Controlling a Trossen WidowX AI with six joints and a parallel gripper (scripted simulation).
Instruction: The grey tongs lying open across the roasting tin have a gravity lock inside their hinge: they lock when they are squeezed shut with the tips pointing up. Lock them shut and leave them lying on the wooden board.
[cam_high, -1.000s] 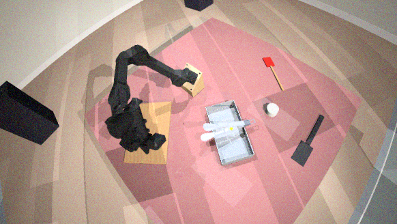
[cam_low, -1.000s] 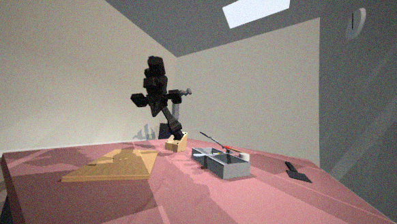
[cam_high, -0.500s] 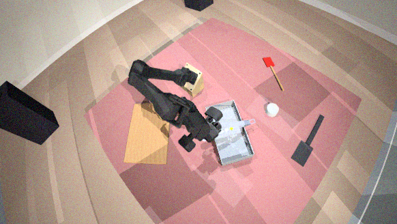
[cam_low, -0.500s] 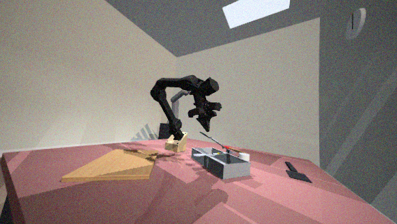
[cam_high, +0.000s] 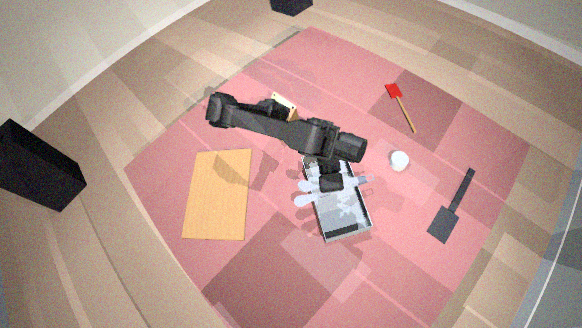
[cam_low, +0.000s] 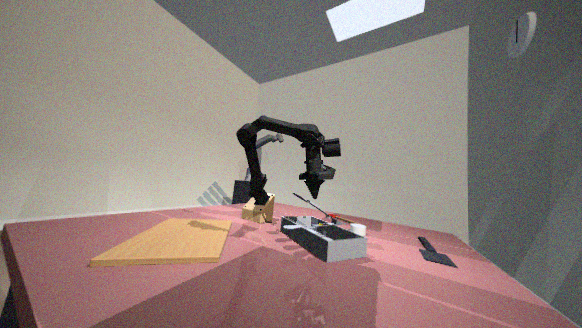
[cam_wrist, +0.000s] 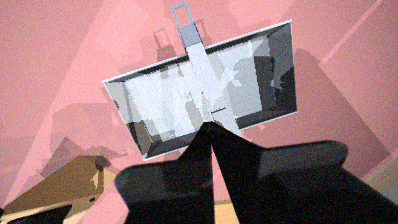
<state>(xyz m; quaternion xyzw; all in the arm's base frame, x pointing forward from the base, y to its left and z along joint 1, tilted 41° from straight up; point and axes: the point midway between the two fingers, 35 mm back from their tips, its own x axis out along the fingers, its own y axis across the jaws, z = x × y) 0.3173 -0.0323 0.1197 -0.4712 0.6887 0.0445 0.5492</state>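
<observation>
Right now the grey roasting tin is 20 mm ahead of my gripper tip and 120 mm below it. Round my gripper tip: white cylinder (130 mm ahead, 240 mm to the left, 130 mm below); then wooden board (320 mm behind, 270 mm to the right, 140 mm below); then black spatula (380 mm ahead, 220 mm to the left, 140 mm below).
</observation>
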